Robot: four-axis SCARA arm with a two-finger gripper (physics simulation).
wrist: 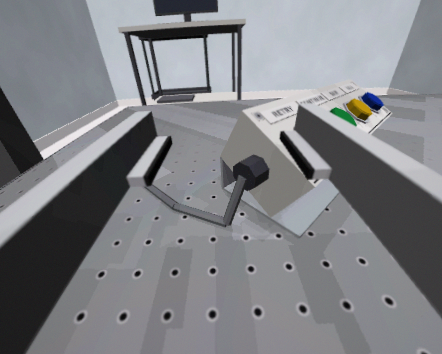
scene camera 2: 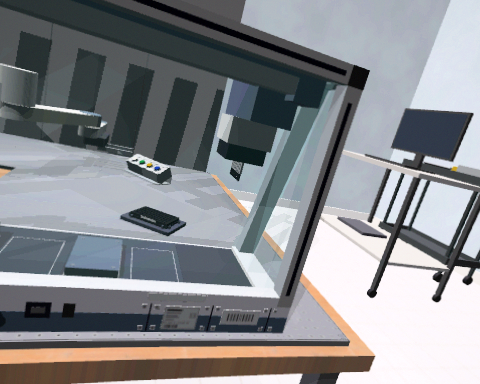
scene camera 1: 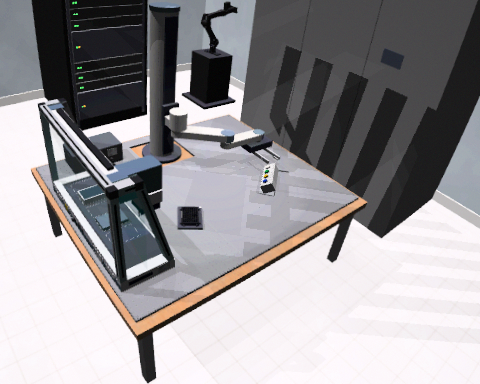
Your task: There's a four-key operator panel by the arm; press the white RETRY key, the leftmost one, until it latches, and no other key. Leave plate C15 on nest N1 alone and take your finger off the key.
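Seen in the pictures: gripper, fingertip midpoint: [wrist: 225, 124] [scene camera 2: 132, 152] [scene camera 1: 274, 160]; arm's base, link origin: [scene camera 1: 161, 153].
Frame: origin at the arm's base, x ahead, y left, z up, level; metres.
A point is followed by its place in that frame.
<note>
The operator panel [scene camera 1: 273, 175] {x 0.642, y 0.336, z 0.092 m} [scene camera 2: 161, 175] [wrist: 280, 185] {x 0.526, y 0.412, z 0.051 m} is a sloped white box with green [wrist: 343, 117] {x 0.575, y 0.348, z 0.082 m}, yellow [wrist: 359, 108] {x 0.603, y 0.314, z 0.082 m} and blue [wrist: 372, 101] {x 0.634, y 0.278, z 0.081 m} keys. The RETRY label [wrist: 282, 112] {x 0.567, y 0.404, z 0.091 m} shows in the wrist view, but the right finger hides the white key there; whether it is latched I cannot tell. My gripper [scene camera 1: 273, 159] {x 0.531, y 0.450, z 0.095 m} [scene camera 2: 133, 150] {x 0.531, y 0.450, z 0.095 m} [wrist: 225, 124] {x 0.531, y 0.450, z 0.095 m} is drawn in to a narrow setting, its fingers still apart, nothing held. It is by the panel's RETRY end; contact is not visible. A dark plate [scene camera 1: 190, 216] [scene camera 2: 152, 216] sits on its nest [scene camera 1: 190, 228] [scene camera 2: 172, 231], away from the gripper.
A dark knob [wrist: 251, 171] {x 0.527, y 0.433, z 0.064 m} on a bent grey cable [wrist: 200, 214] {x 0.534, y 0.473, z 0.019 m} sticks out of the panel's near end. A glass-sided enclosure [scene camera 1: 117, 220] {x 0.851, y -0.687, z 0.389 m} [scene camera 2: 320, 200] {x 0.840, y -0.705, z 0.289 m} stands along one table side. The arm's column [scene camera 1: 159, 85] {x 0.054, y -0.052, z 0.477 m} rises behind it. A tall dark cabinet [scene camera 1: 320, 30] stands beyond the table.
</note>
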